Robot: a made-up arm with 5 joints.
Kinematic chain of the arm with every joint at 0, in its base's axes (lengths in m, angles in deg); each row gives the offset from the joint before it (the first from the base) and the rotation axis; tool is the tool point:
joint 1: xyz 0 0 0.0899 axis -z
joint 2: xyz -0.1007 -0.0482 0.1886 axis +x
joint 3: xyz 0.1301 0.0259 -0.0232 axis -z
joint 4: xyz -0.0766 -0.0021 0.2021 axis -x
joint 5: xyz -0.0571 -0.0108 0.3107 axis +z
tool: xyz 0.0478 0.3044 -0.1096
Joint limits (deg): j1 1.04..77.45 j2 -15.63..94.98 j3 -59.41..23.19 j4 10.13..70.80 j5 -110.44..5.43
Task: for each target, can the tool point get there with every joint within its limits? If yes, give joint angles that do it. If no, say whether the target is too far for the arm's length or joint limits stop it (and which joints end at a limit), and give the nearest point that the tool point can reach.
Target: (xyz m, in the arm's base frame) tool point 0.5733 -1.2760 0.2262
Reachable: no: too far | nearest point 0.1639 -0.4853 0.2737 | short by 0.892 m
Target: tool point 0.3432 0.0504 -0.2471
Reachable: no: joint limits stop it (at a limit: joint 2, joint 3, joint 4, joint 5) | nearest point 0.2631 0.0386 0.1547 | short by 0.410 m
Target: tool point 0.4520 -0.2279 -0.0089
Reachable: no: joint limits stop it (at a limit: joint 1, joint 2, joint 3) | nearest point 0.2618 -0.0706 0.1995 | short by 0.323 m
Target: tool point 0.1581 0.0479 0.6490
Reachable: yes | joints 64.83 25.23 -1.80 25.78 -17.75
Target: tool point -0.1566 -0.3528 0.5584
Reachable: yes | joints 42.41 77.89 -22.65 65.21 -101.27
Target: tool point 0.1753 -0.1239 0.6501
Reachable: yes | joints 31.57 1.45 14.97 27.46 -84.43
